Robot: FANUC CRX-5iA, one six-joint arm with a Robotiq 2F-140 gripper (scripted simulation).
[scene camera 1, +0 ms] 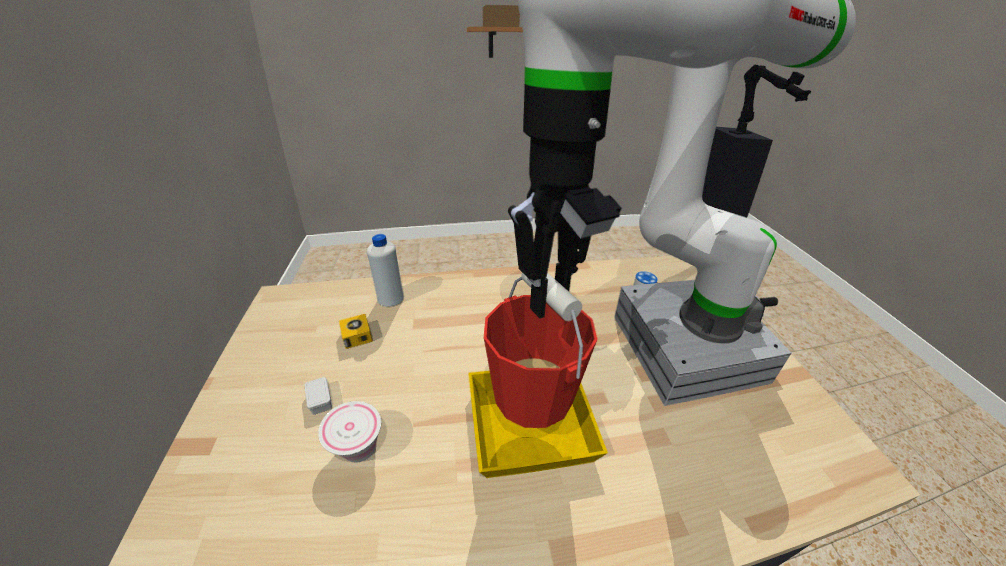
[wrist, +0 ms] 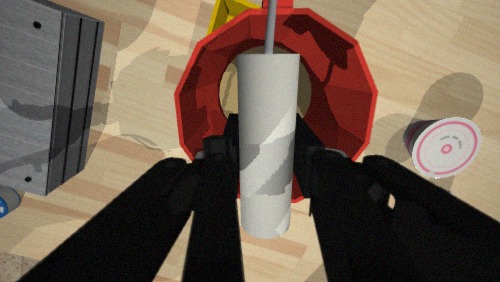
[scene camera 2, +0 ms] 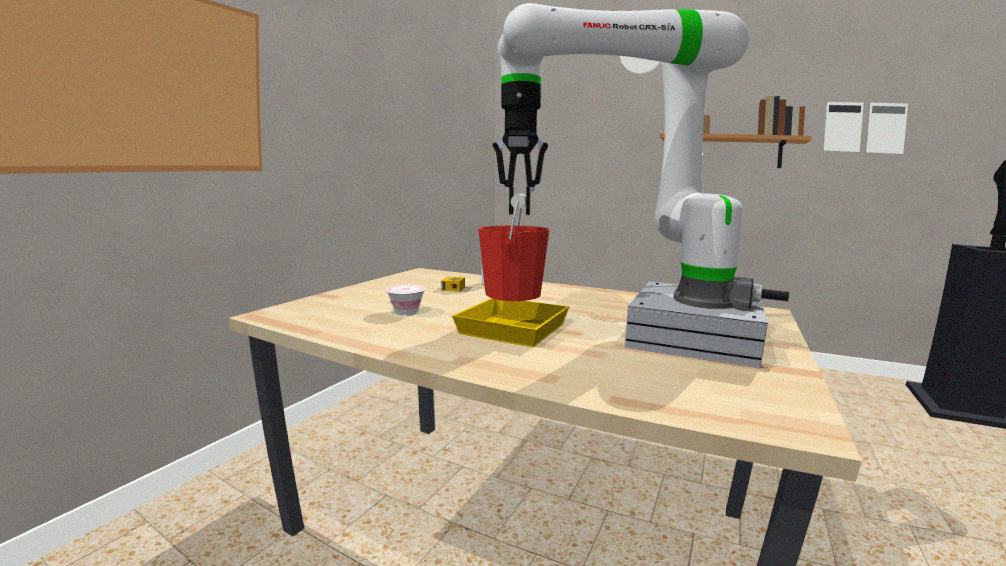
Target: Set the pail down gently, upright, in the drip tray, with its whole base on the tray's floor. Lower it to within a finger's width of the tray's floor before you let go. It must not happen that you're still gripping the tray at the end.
Scene:
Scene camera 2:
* my gripper: 519, 214
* red pail: 513, 270
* yellow drip tray: 526, 323
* pink-lidded cup: 405, 299

